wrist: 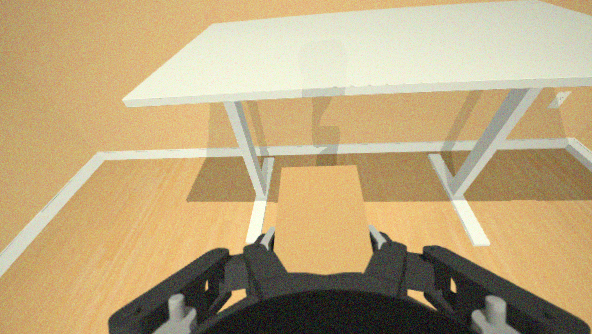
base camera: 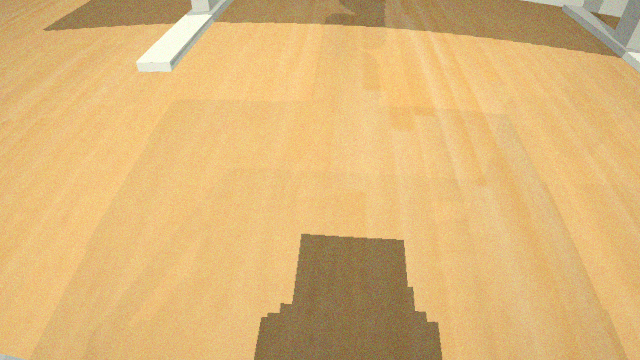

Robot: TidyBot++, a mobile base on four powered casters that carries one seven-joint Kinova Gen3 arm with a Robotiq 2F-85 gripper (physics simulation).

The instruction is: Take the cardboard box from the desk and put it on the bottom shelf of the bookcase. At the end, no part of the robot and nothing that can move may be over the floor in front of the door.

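Frame: origin at the arm's base, x left, y back, z up, level; millimetres.
Where they show: gripper, fingertip midpoint: point(wrist: 320, 238).
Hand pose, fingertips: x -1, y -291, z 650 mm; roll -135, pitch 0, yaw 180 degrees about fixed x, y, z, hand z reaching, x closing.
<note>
After its pixels a point has its place.
The cardboard box point(wrist: 322, 215) @[x -2, y -296, z 674 mm] is a plain tan block at the lower middle of the wrist view. My gripper point(wrist: 320, 238) @[x -1, y -291, z 650 mm] is shut on it, one finger on each side, and holds it in front of the desk. The white desk point(wrist: 380, 50) @[x -215, y -934, z 553 mm] stands beyond the box, and no object shows on the part of its top in view. In the base camera view a foot of the desk point(base camera: 175, 42) @[x 354, y -861, z -372 mm] shows at the upper left. The gripper and the box do not show in the base camera view. The bookcase and the door do not show in either view.
The desk's left foot point(wrist: 256, 220) and right foot point(wrist: 470, 222) reach forward over the wood floor point(wrist: 150, 220) @[x 1102, y -930, z -397 mm] point(base camera: 225, 140) @[x 154, y -533, z -397 mm]. A white baseboard point(wrist: 165, 153) @[x 1243, y -1536, z -340 mm] runs along the wall behind the desk. A wall outlet point(wrist: 559, 100) @[x -1555, y -1469, z 3 mm] is at the right. Dark shadows lie on the floor.
</note>
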